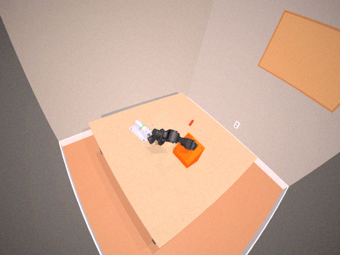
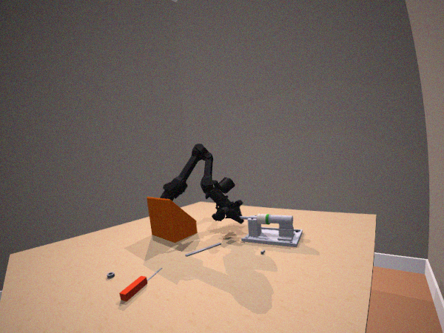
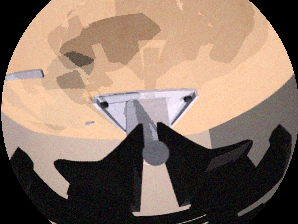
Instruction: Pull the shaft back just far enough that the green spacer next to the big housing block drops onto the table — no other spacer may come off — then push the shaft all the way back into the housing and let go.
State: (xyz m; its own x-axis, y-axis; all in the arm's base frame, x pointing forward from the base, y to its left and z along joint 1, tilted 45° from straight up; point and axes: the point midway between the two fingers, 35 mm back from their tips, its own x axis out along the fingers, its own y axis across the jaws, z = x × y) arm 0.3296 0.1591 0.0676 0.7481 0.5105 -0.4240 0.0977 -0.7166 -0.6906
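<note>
My gripper tip is now 50 mm short of the horizontal shaft, 20 mm below it and 10 mm to the right of it. From my gripper tip the other things lie so: green spacer 120 mm ahead, 20 mm above, 10 mm to the left; then small bolt 160 mm ahead, 130 mm to the right, 50 mm below; then white spacer 110 mm ahead, 20 mm above, 10 mm to the left.
</note>
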